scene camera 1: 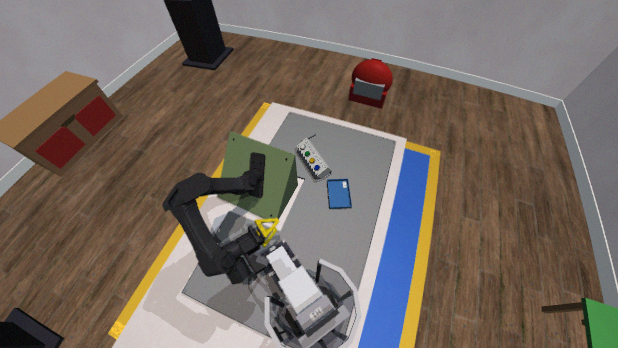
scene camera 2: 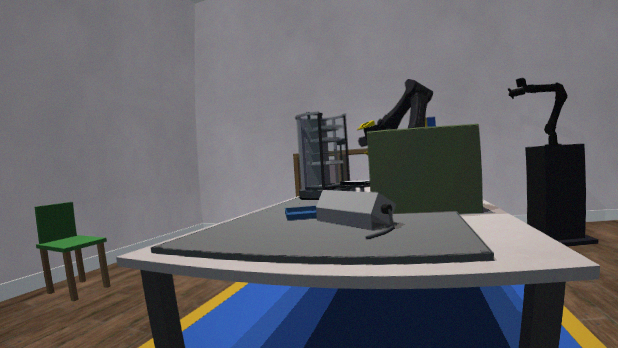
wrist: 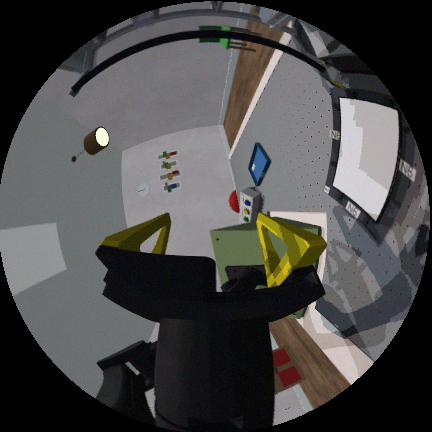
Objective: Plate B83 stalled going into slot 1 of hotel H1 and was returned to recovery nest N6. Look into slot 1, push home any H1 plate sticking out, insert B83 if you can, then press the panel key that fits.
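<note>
My gripper has its yellow fingers wide apart and empty. It is raised above the table beside the clear-walled hotel H1, whose top shows in scene camera 1. A pale plate lies in the black nest marked N6, to the right of my fingers in the wrist view; its own label is not readable. The inside of slot 1 and any plate sticking out cannot be made out. The grey key panel shows white, green, yellow and blue keys.
A green wedge-shaped block carries the arm's base. A blue tray lies beside the panel on the grey mat. The hotel's frame crosses the wrist view's top.
</note>
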